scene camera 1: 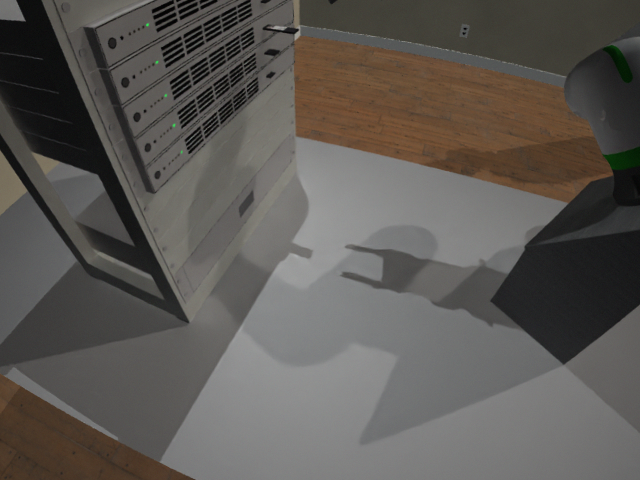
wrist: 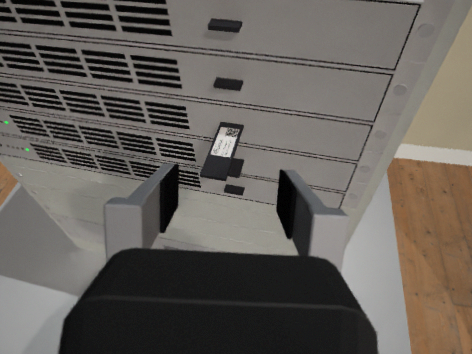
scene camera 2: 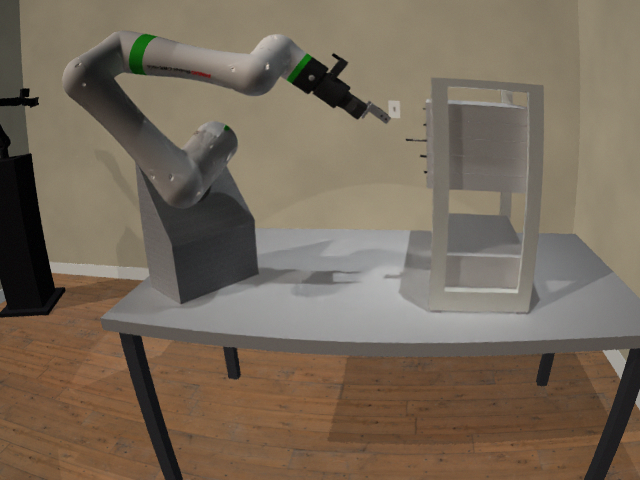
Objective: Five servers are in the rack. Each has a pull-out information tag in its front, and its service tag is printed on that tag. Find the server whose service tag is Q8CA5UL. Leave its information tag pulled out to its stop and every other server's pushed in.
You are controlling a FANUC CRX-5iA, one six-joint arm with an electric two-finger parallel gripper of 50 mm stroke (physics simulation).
Labels:
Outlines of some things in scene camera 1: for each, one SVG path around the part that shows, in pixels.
A rack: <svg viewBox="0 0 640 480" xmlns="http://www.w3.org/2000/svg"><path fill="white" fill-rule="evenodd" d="M0 0L1 152L59 236L90 276L158 307L186 323L190 323L258 224L297 172L294 34L299 29L294 28L294 0ZM114 262L119 260L152 276L154 281ZM31 152L97 174L105 191L73 220Z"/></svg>

